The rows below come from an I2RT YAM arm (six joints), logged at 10 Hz.
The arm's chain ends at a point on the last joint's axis. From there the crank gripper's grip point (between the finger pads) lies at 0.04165 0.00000 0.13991 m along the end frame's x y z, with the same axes.
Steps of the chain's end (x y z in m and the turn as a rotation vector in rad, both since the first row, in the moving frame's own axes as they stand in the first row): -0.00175, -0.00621, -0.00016, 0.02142, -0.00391, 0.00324; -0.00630, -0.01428, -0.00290, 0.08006, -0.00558, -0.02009; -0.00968, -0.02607, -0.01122, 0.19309, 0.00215, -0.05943; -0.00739, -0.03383, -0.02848, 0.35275, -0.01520, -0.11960; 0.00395, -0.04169, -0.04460, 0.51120, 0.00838, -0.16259; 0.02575, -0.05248, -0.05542, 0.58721, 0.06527, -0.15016; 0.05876, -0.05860, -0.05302, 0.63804, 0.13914, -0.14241; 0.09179, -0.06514, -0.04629, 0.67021, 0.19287, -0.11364
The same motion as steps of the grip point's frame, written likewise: -0.00229, -0.00907, -0.00003, 0.02142, -0.00391, 0.00324; -0.00720, -0.02631, -0.00315, 0.08006, -0.00558, -0.02009; -0.01025, -0.05536, -0.01415, 0.19309, 0.00215, -0.05943; -0.01268, -0.08690, -0.03735, 0.35275, -0.01520, -0.11960; -0.00115, -0.11629, -0.06447, 0.51120, 0.00838, -0.16259; 0.02781, -0.13541, -0.08343, 0.58721, 0.06527, -0.15016; 0.06989, -0.14642, -0.08895, 0.63804, 0.13914, -0.14241; 0.11047, -0.15454, -0.08782, 0.67021, 0.19287, -0.11364
